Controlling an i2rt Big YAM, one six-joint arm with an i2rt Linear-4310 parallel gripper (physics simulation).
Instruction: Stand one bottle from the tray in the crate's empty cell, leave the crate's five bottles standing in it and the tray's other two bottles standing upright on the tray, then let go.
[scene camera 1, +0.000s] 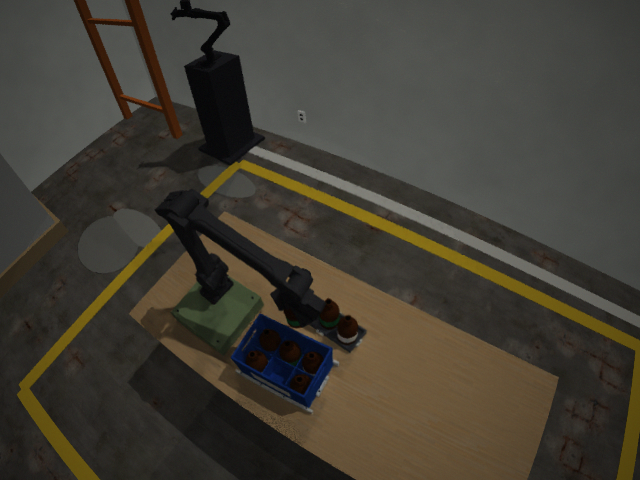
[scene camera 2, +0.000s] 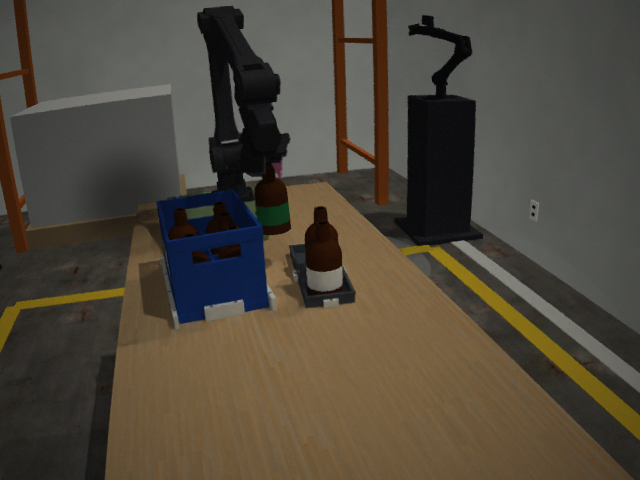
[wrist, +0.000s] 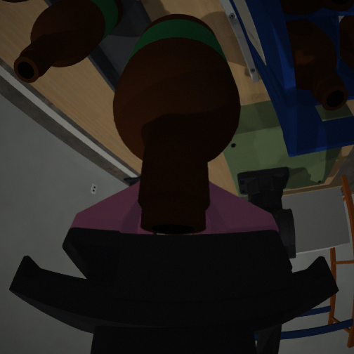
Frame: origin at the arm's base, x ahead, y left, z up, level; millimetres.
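Seen in the pictures: gripper, between the fingertips: (scene camera 2: 274, 177); arm's base, origin of its link: (scene camera 1: 216, 288).
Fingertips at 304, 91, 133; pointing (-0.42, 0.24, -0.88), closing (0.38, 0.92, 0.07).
Observation:
Offsets run from my fingertips to a thing's top centre, as dx, dy, dz. "pt": to the spot under its first point. Level surfaces: height alone.
My gripper (scene camera 2: 273, 167) (wrist: 173, 178) is shut on the neck of a green-labelled brown bottle {+40, -16, +44} (scene camera 1: 293, 317) (scene camera 2: 272, 201) (wrist: 175, 100). The bottle hangs nearly upright above the table, beside the crate's tray-side wall. The blue crate {+102, -167, -32} (scene camera 1: 322, 373) (scene camera 2: 222, 284) (wrist: 281, 100) holds several brown bottles; its empty cell {pt +82, -188, -199} (scene camera 1: 279, 370) is the middle one in the row away from the tray. On the dark tray {+113, +72, -182} (scene camera 1: 354, 344) (scene camera 2: 313, 300) a green-labelled bottle {+111, +80, -48} (scene camera 1: 329, 311) (wrist: 70, 35) and a white-labelled bottle {+201, +66, -48} (scene camera 1: 347, 328) (scene camera 2: 324, 258) stand upright. The arm hides the fingers in scene camera 1.
The arm's green base block (scene camera 1: 219, 315) (wrist: 260, 145) stands at the crate's end. White brackets {pt +249, -147, -190} (scene camera 2: 224, 310) edge the crate's foot on the wooden table {dz -208} (scene camera 1: 439, 382) (scene camera 2: 310, 392). A dark pedestal (scene camera 1: 221, 105) (scene camera 2: 440, 165) with another arm stands off the table.

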